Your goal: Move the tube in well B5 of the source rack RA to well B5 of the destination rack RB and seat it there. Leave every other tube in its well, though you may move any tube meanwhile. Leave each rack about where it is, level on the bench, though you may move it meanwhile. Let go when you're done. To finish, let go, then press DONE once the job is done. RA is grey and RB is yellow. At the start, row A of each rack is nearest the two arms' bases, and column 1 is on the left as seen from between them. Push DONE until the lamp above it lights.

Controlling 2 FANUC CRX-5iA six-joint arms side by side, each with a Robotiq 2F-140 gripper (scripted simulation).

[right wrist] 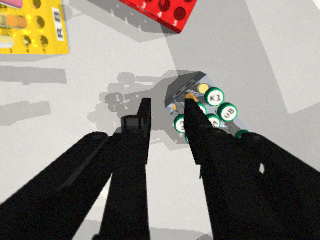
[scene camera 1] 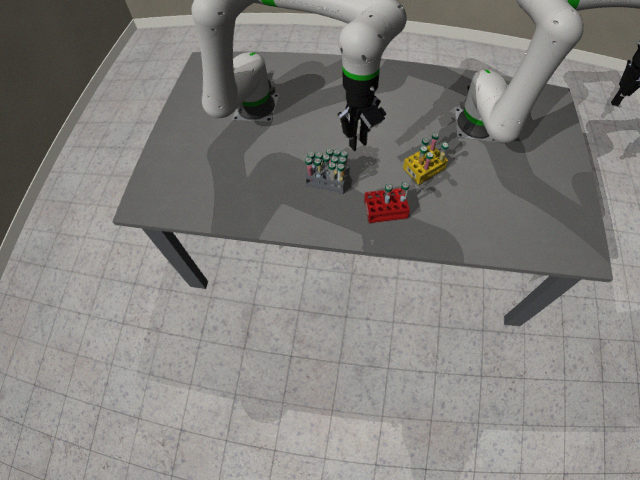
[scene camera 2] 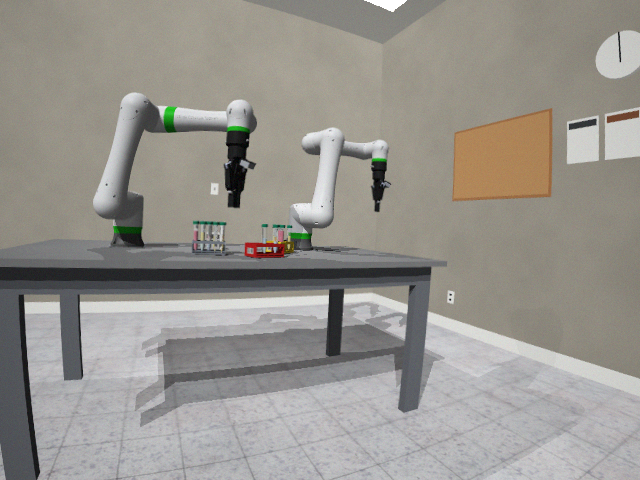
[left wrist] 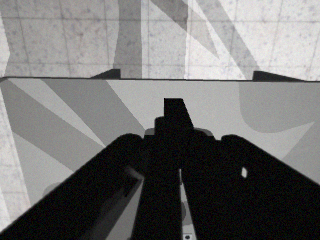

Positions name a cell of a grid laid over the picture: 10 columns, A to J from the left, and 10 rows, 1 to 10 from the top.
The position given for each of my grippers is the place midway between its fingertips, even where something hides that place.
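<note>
The left wrist view shows my left gripper (left wrist: F5). For my right gripper (scene camera 1: F4), the further points are (right wrist: F5) and (scene camera 2: D5). I see a red rack (scene camera 1: F5), which is out of frame in the left wrist view. A grey rack RA (right wrist: F4) is visible; it too is out of frame in the left wrist view. I also see a yellow rack RB (scene camera 1: G4).
</note>
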